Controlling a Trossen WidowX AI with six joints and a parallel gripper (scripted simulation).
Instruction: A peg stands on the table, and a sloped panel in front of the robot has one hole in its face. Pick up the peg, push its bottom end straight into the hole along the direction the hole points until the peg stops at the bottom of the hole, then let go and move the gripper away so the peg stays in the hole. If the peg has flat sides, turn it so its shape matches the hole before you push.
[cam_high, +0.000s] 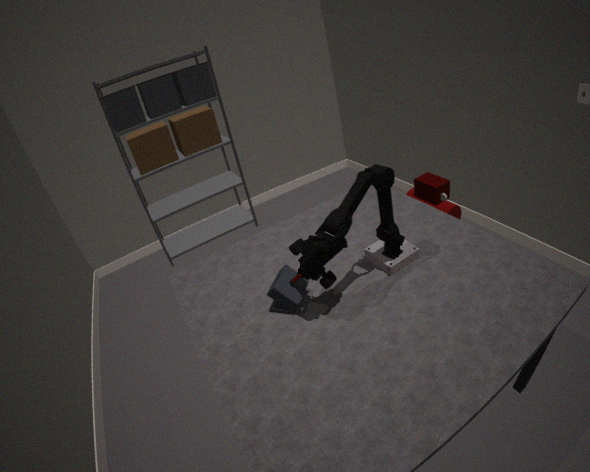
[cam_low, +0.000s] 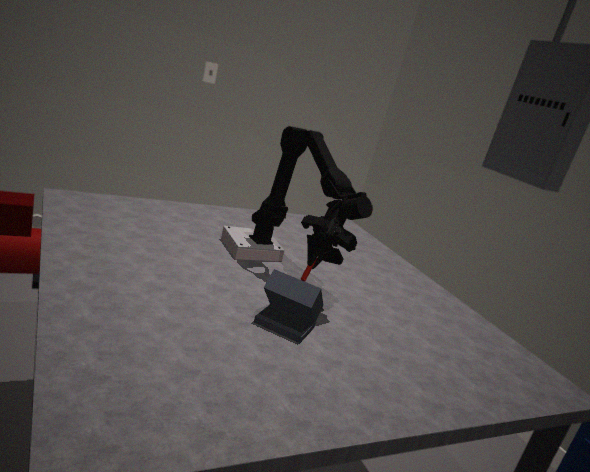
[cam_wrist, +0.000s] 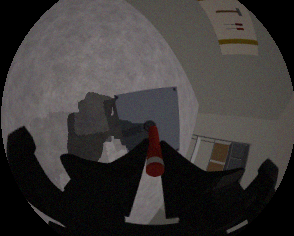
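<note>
Now: gripper tip 3 cm short of the panel block, 5 cm to the left of it and 7 cm above it. Also, from my gripper tip: red peg 1 cm behind, 1 cm to the left, 1 cm above.
</note>
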